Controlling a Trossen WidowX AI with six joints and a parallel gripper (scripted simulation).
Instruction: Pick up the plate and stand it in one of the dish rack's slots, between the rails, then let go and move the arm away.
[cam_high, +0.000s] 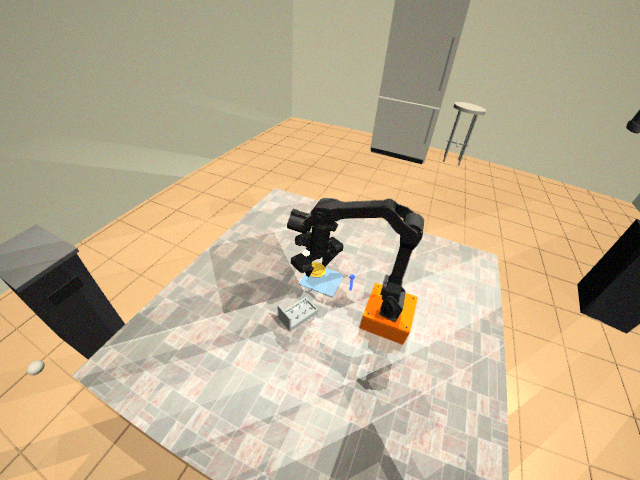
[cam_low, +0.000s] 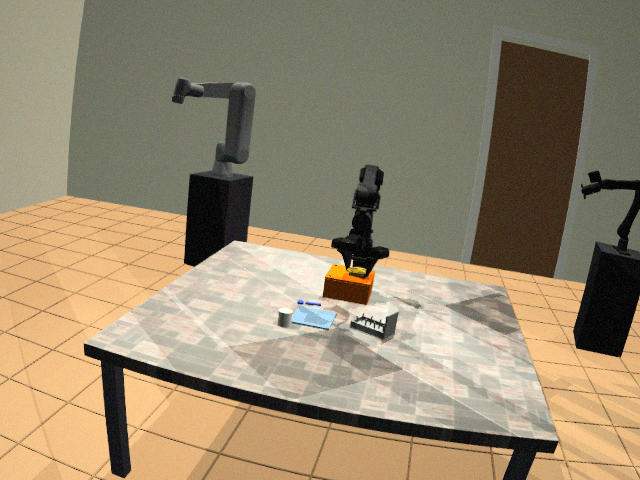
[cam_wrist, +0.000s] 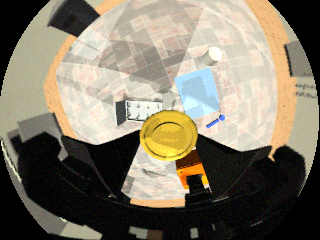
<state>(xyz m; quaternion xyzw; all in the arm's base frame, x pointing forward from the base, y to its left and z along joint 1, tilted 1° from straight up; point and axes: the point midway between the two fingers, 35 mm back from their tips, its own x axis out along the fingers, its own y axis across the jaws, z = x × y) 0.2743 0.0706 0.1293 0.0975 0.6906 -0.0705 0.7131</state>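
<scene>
The grey dish rack is 150 mm below my gripper tip, 80 mm to the left of it and 10 mm ahead of it. From my gripper tip the other things lie so: blue spoon (180 mm to the right, 170 mm below, 70 mm behind); yellow plate (10 mm above); light blue mat (170 mm below, 120 mm to the right, 40 mm ahead).
</scene>
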